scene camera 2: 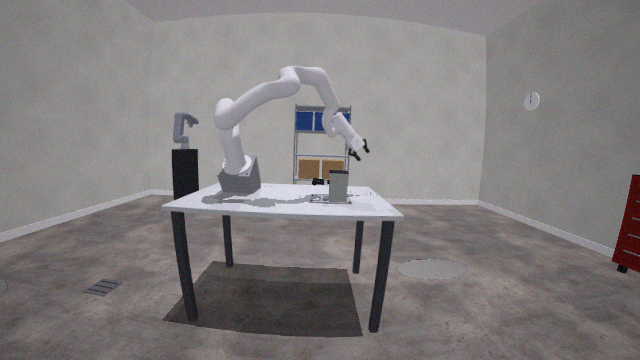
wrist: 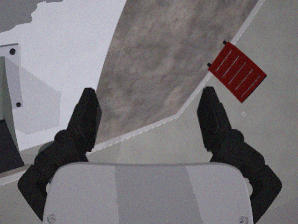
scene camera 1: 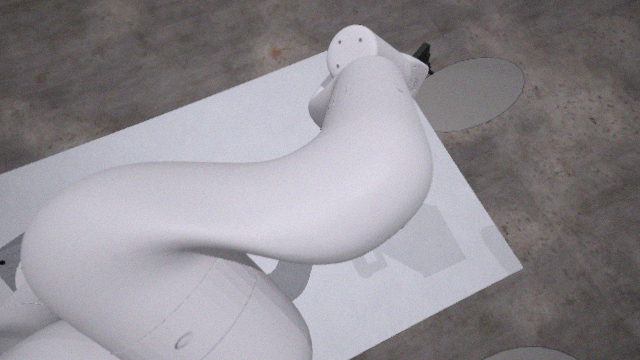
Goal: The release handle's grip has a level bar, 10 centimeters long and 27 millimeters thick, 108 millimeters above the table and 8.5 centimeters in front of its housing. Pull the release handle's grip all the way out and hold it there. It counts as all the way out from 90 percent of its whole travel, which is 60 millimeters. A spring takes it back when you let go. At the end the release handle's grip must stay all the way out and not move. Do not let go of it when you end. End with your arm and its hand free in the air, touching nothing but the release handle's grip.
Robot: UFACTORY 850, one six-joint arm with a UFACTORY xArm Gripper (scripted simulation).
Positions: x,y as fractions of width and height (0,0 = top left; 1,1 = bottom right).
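Looking at the scene, I find my gripper (scene camera 1: 0.65,0.25), and I can see the gripper (wrist: 0.50,0.44) from the wrist as well.
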